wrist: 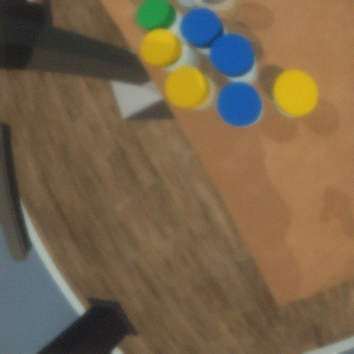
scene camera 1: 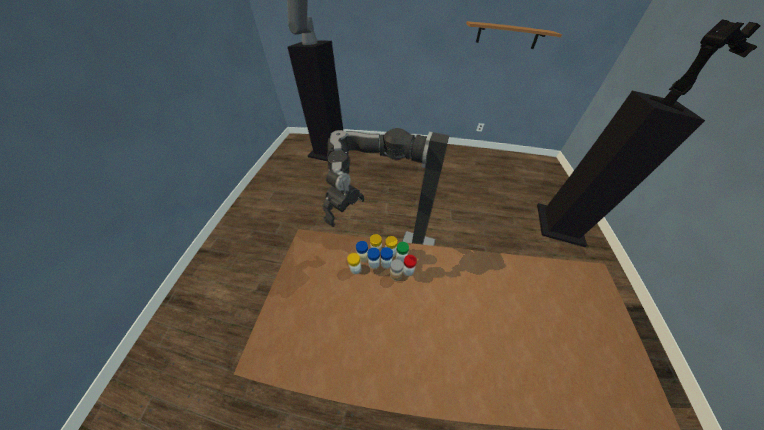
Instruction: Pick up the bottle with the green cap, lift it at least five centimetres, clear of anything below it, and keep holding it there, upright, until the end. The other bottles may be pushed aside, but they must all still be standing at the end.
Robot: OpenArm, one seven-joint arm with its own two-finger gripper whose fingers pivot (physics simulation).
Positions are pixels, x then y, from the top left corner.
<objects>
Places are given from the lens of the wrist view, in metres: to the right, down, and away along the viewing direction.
yellow-capped bottle (wrist: 160, 47): -0.02, -0.17, 0.27
yellow-capped bottle (wrist: 294, 93): 0.14, -0.09, 0.22
yellow-capped bottle (wrist: 185, 86): 0.01, -0.11, 0.27
blue-capped bottle (wrist: 232, 54): 0.07, -0.14, 0.24
</objects>
